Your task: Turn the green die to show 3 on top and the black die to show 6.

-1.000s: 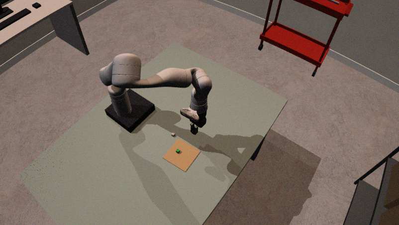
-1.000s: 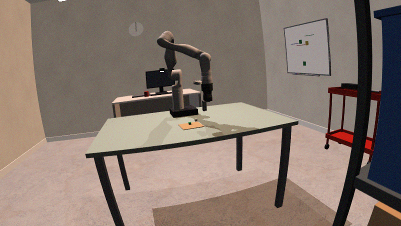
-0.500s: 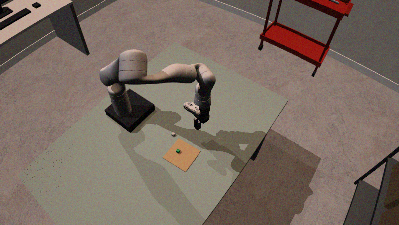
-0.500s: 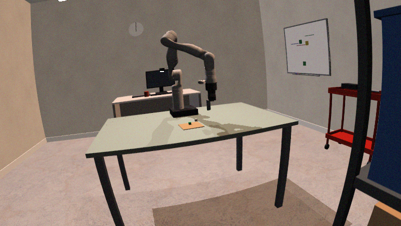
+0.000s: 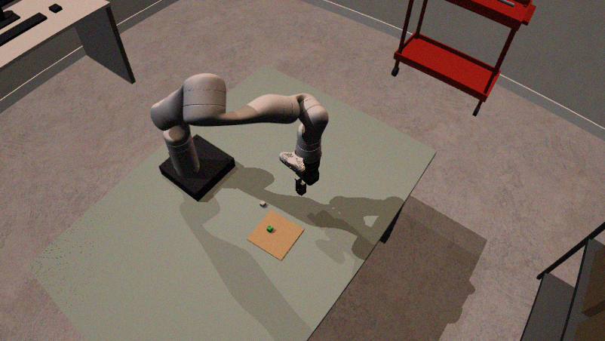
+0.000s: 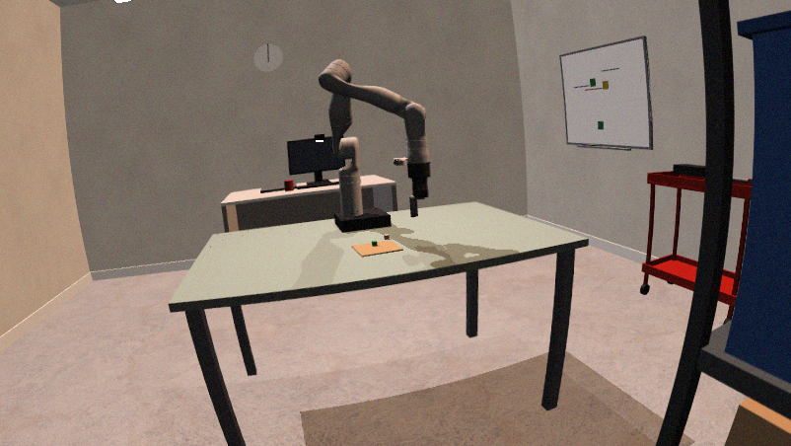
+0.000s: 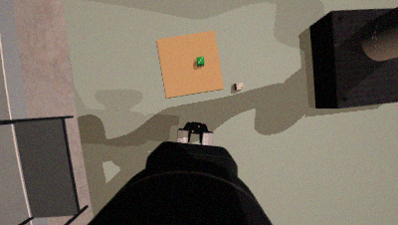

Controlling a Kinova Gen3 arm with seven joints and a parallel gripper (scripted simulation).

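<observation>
Now: the black die 1 cm below my hand. Round my hand: green die (14 cm to the right, 10 cm below, 3 cm behind); white die (11 cm behind, 10 cm below, 7 cm to the right); orange mat (14 cm to the right, 11 cm below, 1 cm behind).
</observation>
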